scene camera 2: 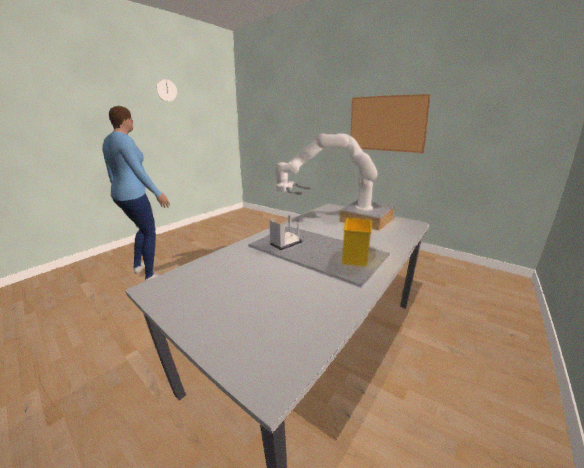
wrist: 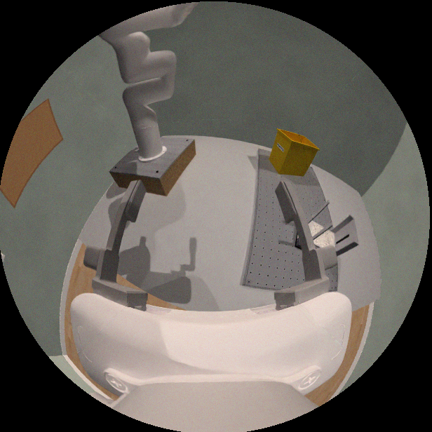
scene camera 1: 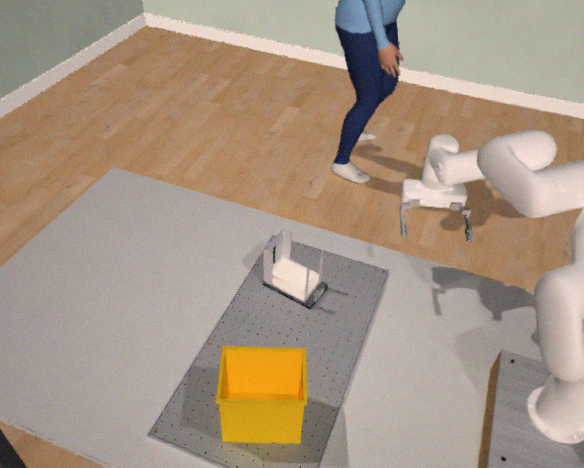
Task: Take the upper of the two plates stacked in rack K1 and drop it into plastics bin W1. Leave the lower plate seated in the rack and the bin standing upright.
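Places are measured from the arm's base along level axes (x ahead, y left, z up), in centimetres.
Where they show: end effector, tool point: [scene camera 2: 303,190] [scene camera 1: 436,232]; arm's base, origin of the base link: [scene camera 2: 364,208] [scene camera 1: 557,415].
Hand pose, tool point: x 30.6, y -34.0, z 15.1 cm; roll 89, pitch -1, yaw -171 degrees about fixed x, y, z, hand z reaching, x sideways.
Observation:
Each offset is from my tool point to the top centre of the thing. Level surfaces: height alone.
Rack K1 @[dx +34.0, dy +7.6, dz -8.8 cm] [scene camera 1: 268,267] [scene camera 2: 276,233] [wrist: 353,231] stands at the far end of the perforated board, with light uprights on one side and thin posts on the other. The white plates @[dx +35.0, dy +7.3, dz -18.8 cm] [scene camera 1: 296,278] [scene camera 2: 290,238] [wrist: 324,236] lie flat in it; I cannot tell the upper from the lower. The yellow bin W1 @[dx +31.6, dy +47.7, dz -5.6 cm] [scene camera 1: 261,422] [scene camera 2: 356,248] [wrist: 291,159] stands upright at the board's other end. My gripper [scene camera 1: 437,238] [scene camera 2: 305,190] [wrist: 209,185] is open and empty, high up and well to the side of the rack. In the wrist view one finger partly covers the rack.
The perforated board @[dz -23.6 cm] [scene camera 1: 295,325] [scene camera 2: 320,261] [wrist: 270,240] lies on the grey table @[dz -24.8 cm] [scene camera 1: 125,280] [scene camera 2: 240,310] [wrist: 220,200]. The arm's base block [scene camera 1: 520,400] [scene camera 2: 385,217] [wrist: 175,172] is on the table. A person [scene camera 1: 362,75] [scene camera 2: 125,170] in blue stands on the floor beyond the table.

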